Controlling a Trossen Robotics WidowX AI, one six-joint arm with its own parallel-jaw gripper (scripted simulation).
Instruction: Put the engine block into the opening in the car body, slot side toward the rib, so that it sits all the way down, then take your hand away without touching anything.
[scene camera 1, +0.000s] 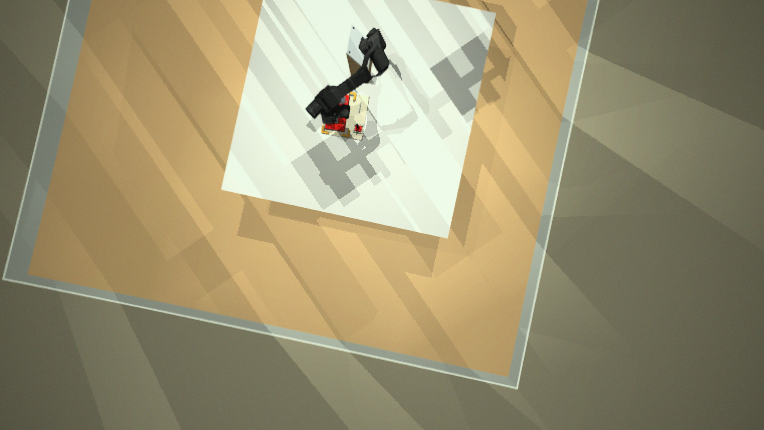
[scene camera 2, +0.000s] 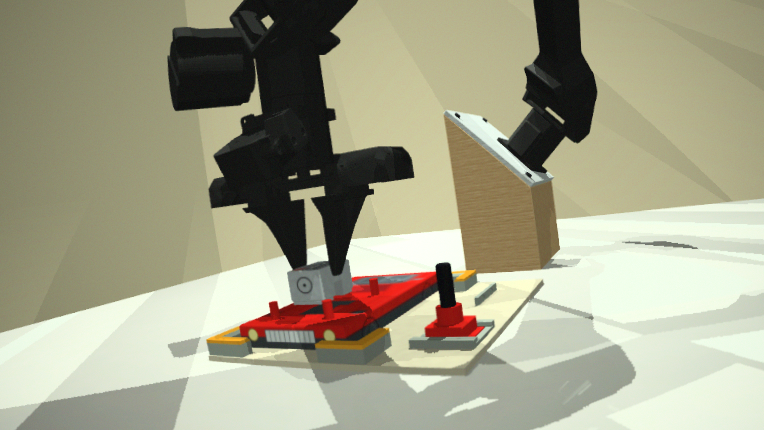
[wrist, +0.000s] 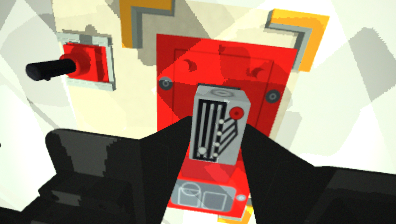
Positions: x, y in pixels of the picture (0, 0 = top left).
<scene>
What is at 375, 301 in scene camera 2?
A red car body.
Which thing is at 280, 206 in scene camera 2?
My gripper.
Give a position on a grey engine block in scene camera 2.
309, 285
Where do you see a red car body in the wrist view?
182, 63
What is my gripper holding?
A grey engine block.
</scene>
